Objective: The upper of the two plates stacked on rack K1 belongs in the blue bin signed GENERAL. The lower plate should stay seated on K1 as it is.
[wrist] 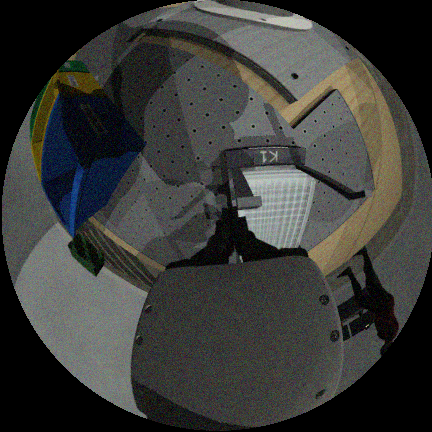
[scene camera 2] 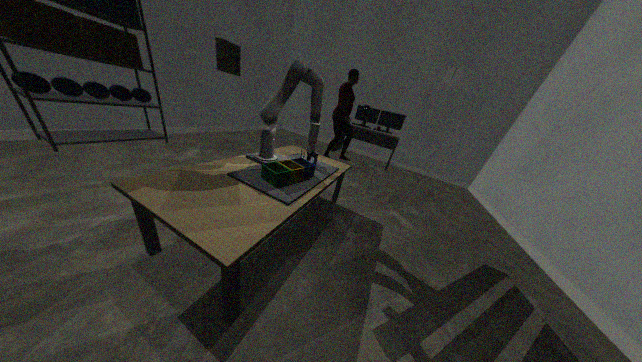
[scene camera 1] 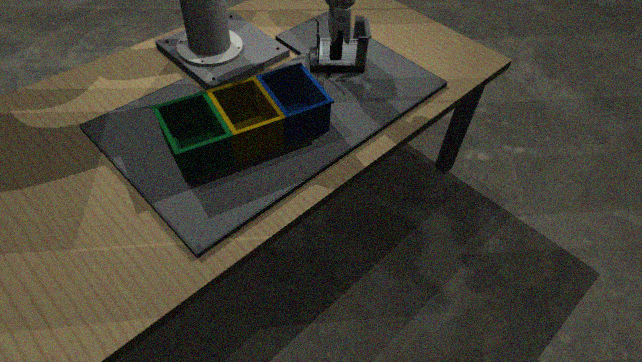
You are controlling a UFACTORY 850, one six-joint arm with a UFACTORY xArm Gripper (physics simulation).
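Observation:
Rack K1 [scene camera 1: 361, 56] [wrist: 270, 155] stands on the dark perforated board, with its K1 label showing in the wrist view. A pale ribbed plate [scene camera 1: 351, 50] [wrist: 285, 200] sits in it; the upper and lower plates cannot be told apart. My gripper [scene camera 1: 336, 56] [scene camera 2: 312, 156] [wrist: 231, 217] is shut with nothing between its fingers. It points down at the rack, its fingers beside the plate's edge in the wrist view; contact is unclear. The blue bin [scene camera 1: 307, 124] [scene camera 2: 306, 163] [wrist: 60, 135] stands near the rack; no plate shows in it, and its sign is unreadable.
A yellow bin [scene camera 1: 260, 123] and a green bin [scene camera 1: 202, 145] adjoin the blue bin in a row. The arm's base plate [scene camera 1: 260, 50] lies behind them. Rack K1 has upright posts close to my fingers. A person [scene camera 2: 344, 105] [wrist: 385, 315] stands beyond the table.

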